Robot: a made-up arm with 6 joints. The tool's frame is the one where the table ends. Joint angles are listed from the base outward.
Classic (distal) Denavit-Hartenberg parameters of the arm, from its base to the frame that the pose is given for. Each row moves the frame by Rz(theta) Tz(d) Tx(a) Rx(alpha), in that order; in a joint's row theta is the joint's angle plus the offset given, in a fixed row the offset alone. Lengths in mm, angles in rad.
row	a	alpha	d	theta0
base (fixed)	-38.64	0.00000	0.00	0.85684
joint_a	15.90	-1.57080	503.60	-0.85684
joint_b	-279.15	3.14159	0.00	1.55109
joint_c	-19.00	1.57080	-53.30	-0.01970
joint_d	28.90	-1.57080	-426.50	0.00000
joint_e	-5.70	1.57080	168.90	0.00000
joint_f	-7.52	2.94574	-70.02	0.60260
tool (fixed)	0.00	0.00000	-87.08	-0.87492
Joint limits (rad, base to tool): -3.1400..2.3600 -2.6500..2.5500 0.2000..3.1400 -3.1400..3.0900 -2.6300..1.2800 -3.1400..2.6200
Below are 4 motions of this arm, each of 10 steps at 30 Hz.
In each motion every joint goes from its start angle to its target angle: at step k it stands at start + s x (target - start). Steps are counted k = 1, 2, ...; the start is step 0. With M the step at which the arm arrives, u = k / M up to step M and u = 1 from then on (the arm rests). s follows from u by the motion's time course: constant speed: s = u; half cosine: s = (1 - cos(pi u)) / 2; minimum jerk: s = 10 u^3 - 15 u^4 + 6 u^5.
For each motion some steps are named. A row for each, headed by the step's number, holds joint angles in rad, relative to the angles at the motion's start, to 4 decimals.
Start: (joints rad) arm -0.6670 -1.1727 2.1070 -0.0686 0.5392 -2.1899
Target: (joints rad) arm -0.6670 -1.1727 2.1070 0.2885 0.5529 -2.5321
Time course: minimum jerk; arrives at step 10
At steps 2, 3, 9, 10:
2: 0.0000 0.0000 0.0000 0.0207 0.0008 -0.0198
3: 0.0000 0.0000 0.0000 0.0582 0.0022 -0.0558
9: 0.0000 0.0000 0.0000 0.3540 0.0136 -0.3393
10: 0.0000 0.0000 0.0000 0.3571 0.0137 -0.3422

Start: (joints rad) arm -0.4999 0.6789 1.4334 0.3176 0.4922 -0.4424
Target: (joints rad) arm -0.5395 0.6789 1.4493 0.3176 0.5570 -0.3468
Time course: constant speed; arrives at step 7
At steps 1, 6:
1: -0.0057 0.0000 0.0023 0.0000 0.0093 0.0137
6: -0.0339 0.0000 0.0136 0.0000 0.0555 0.0819

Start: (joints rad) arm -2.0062 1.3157 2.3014 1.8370 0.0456 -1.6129
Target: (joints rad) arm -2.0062 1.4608 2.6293 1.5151 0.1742 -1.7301
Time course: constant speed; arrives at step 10
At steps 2, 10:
2: 0.0000 0.0290 0.0656 -0.0644 0.0257 -0.0234
10: 0.0000 0.1451 0.3279 -0.3219 0.1286 -0.1172

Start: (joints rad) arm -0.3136 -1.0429 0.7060 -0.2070 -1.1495 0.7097
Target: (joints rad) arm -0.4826 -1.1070 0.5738 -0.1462 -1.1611 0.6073
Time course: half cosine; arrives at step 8
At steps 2, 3, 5, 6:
2: -0.0247 -0.0094 -0.0194 0.0089 -0.0017 -0.0150
3: -0.0522 -0.0198 -0.0408 0.0188 -0.0036 -0.0316
5: -0.1168 -0.0443 -0.0914 0.0420 -0.0080 -0.0708
6: -0.1443 -0.0547 -0.1128 0.0519 -0.0099 -0.0874

